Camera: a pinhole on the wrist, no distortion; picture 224 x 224 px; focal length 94.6 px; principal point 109.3 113.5 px. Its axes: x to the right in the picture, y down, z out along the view. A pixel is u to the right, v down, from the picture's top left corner.
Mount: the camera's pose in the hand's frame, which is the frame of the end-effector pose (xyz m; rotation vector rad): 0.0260 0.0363 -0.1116 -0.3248 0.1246 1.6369
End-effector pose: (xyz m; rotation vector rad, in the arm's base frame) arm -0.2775 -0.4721 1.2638 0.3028 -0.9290 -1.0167
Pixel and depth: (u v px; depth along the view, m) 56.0 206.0 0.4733
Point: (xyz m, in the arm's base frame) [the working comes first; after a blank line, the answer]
In the camera's frame: -0.2667 0.4628 0.4733

-0.7352 -0.0765 1.1487
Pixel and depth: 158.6 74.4 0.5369
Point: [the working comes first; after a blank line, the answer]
In the camera's frame: 0.2798 -0.2219 0.5369

-0.2361 -0.2891 1.8395
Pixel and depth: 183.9 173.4 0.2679
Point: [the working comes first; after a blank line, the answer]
In the camera's frame: 0.2113 0.1696 0.2679

-0.1907 -0.1466 1.3835
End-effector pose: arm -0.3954 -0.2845 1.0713 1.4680 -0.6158 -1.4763
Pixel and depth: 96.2 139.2 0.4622
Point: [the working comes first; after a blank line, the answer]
In the camera's frame: -0.0640 0.1256 0.4622

-0.7128 -0.2739 1.2769
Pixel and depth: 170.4 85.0 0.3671
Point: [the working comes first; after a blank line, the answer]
In the camera's frame: 0.2371 -0.1106 0.3671

-0.4618 -0.5571 1.3875
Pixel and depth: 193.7 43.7 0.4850
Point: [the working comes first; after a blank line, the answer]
In the camera's frame: 0.4327 -0.3579 0.4850

-0.4465 -0.8722 1.5049
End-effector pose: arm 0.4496 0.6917 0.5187 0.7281 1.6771 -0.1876
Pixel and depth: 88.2 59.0 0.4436
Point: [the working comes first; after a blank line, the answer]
In the camera's frame: -0.0989 -0.2556 0.4436

0.7883 0.6575 0.2403
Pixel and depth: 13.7 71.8 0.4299
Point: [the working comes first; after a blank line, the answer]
In the camera's frame: -0.4344 -0.1895 0.4299

0.6690 0.3436 0.1741
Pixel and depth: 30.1 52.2 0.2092
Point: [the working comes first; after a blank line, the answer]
In the camera's frame: -0.1751 -0.1356 0.2092

0.5328 0.6184 0.3316
